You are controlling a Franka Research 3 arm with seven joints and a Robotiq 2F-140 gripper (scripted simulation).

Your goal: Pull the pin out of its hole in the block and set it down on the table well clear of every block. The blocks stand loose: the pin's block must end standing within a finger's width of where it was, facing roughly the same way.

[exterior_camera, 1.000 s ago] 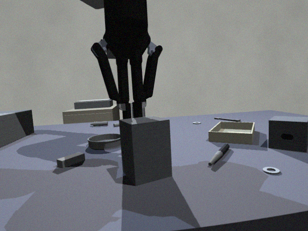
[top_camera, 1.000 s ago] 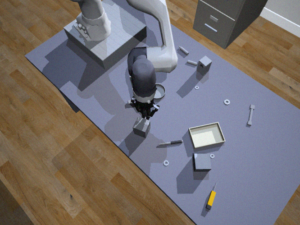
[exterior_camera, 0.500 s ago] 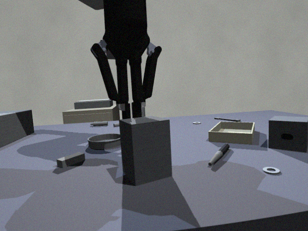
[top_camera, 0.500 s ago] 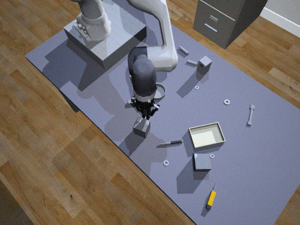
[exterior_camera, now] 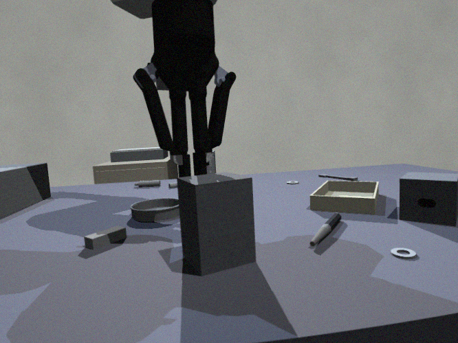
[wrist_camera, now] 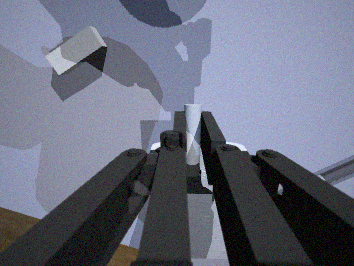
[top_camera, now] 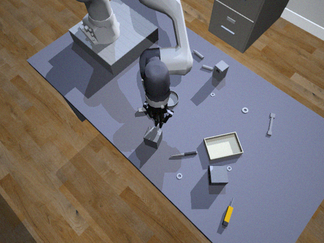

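My gripper is now 120 mm past the small bar, 20 mm to the right of it and 70 mm above it. The rest, counted from my hand: round dish 70 mm behind, 150 mm to the left, 70 mm below; washer 210 mm ahead, 110 mm to the right, 80 mm below; cream tray 280 mm ahead, 120 mm to the left, 70 mm below.
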